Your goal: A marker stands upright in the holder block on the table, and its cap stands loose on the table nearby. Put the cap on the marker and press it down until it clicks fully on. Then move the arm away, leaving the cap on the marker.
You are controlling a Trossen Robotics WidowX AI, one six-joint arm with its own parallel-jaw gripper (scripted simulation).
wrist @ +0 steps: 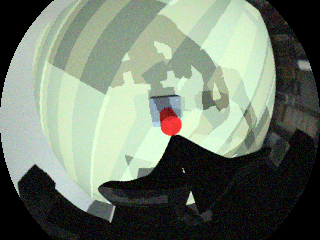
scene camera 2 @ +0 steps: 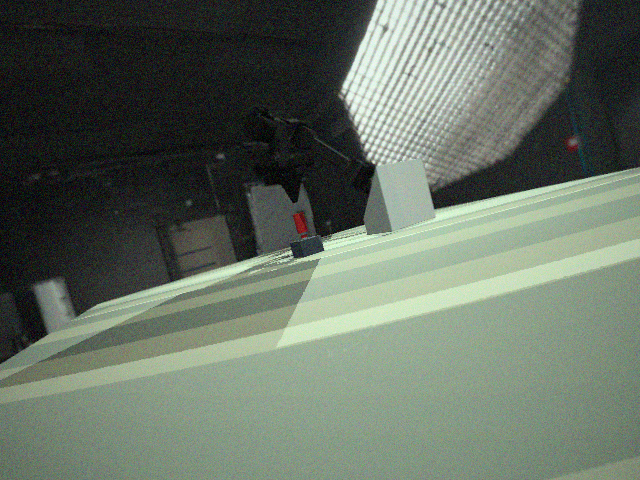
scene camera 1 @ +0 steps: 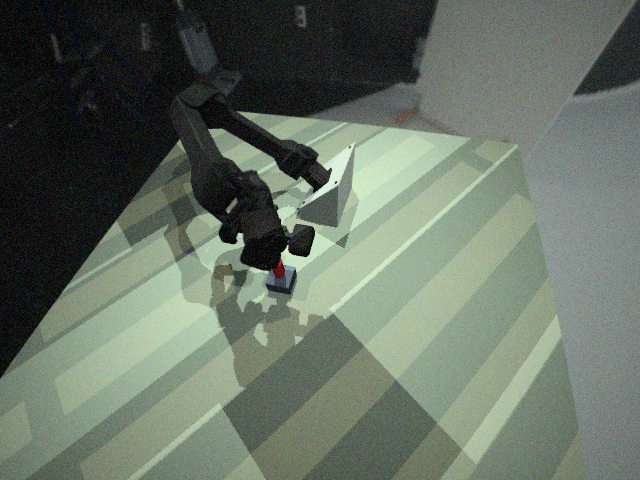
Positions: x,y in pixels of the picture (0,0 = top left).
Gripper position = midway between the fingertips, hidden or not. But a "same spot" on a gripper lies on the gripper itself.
My gripper shows in the wrist view, in scene camera 2 and in scene camera 1 (pixel 274 255). The same spot on my gripper: (wrist: pixel 245 186) is (scene camera 2: pixel 278 177).
